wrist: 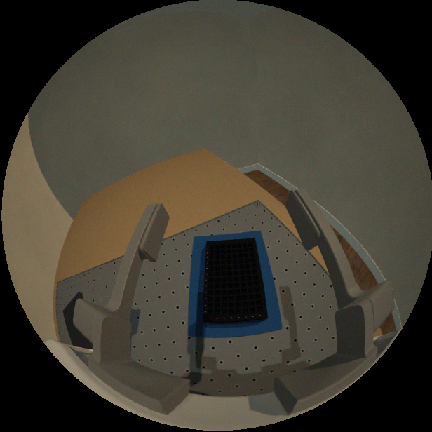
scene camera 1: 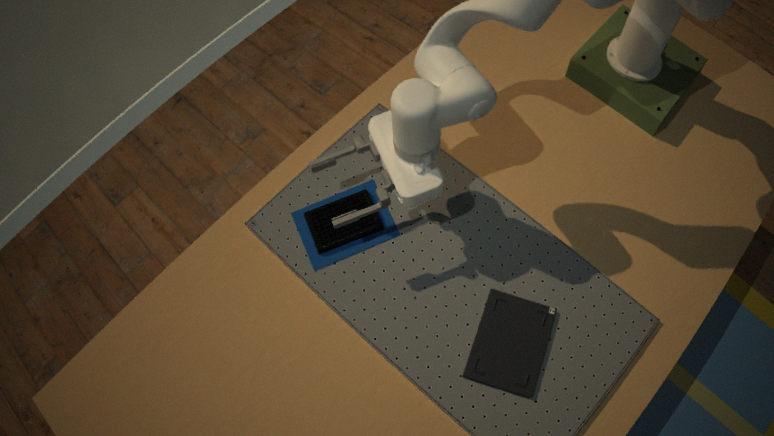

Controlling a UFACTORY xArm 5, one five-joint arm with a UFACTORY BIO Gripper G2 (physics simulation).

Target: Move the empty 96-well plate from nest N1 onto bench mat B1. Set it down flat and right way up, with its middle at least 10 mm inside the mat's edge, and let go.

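Places are measured from the arm's base along level axes (x left, y ahead, z down), in millimetres.
Where they show: hand, its tool point: (scene camera 1: 333, 190); arm's base, origin of its link: (scene camera 1: 633, 59).
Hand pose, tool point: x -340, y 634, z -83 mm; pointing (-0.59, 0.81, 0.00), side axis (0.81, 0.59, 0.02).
Observation:
Each offset is from my tool point to the centre of the thing. Level surfaces: height alone.
The black 96-well plate @[dx -1, dy -2, dz +123 mm] (scene camera 1: 335, 238) (wrist: 235, 280) lies flat, wells up, on the blue bench mat @[dz +130 mm] (scene camera 1: 335, 255) (wrist: 235, 330), with blue showing on every side of it. The dark grey nest @[dx +369, dy +43, dz +125 mm] (scene camera 1: 511, 343) holds no plate and sits lower right in the scene view; part of it shows at the left of the wrist view, behind a finger. My gripper (scene camera 1: 324, 194) (wrist: 229, 220) is open and empty, raised above the plate and mat. Its fingers stand well apart, wider than the plate looks in the wrist view. In the scene view one finger covers part of the plate.
The mat and nest stand on a grey perforated board @[dz +132 mm] (scene camera 1: 411, 324) (wrist: 160, 310) on the tan table @[dz +145 mm] (scene camera 1: 189, 324) (wrist: 165, 190). The arm's green base block (scene camera 1: 601, 70) is at the upper right. The arm's shadow falls on the board between mat and nest.

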